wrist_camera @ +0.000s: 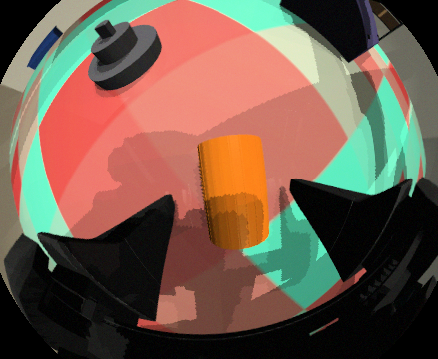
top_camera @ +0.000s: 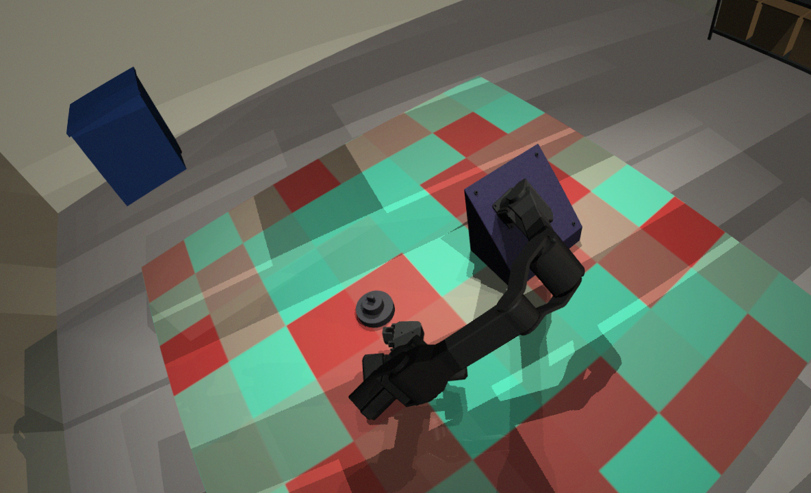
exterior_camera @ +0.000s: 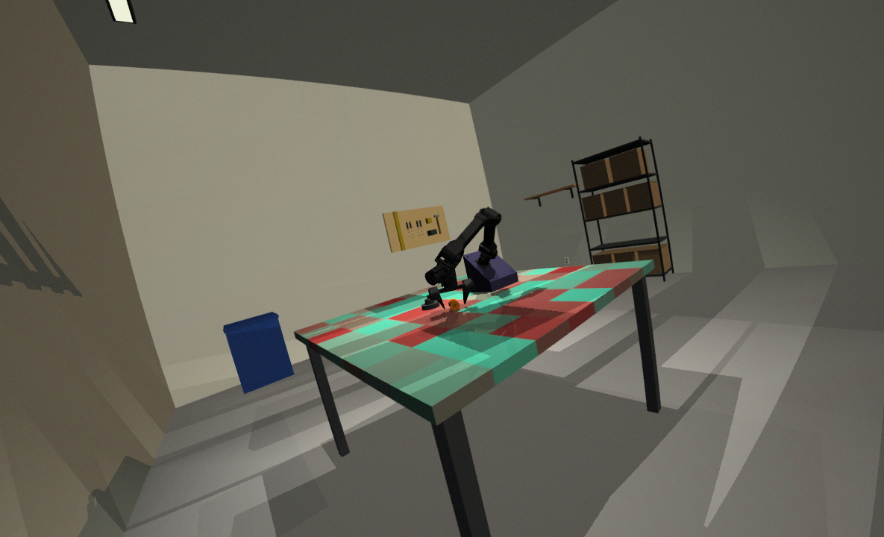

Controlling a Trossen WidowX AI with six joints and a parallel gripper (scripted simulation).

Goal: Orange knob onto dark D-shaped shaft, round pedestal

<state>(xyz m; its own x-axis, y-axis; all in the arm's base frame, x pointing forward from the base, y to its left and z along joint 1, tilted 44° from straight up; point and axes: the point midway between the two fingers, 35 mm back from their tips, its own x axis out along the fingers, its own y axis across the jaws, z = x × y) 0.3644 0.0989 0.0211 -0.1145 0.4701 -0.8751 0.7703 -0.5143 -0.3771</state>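
The round dark pedestal lies 18 cm to the right of my gripper tip, 3 cm behind it and 2 cm above it. From my gripper tip the other things lie so: orange knob: 1 cm above.
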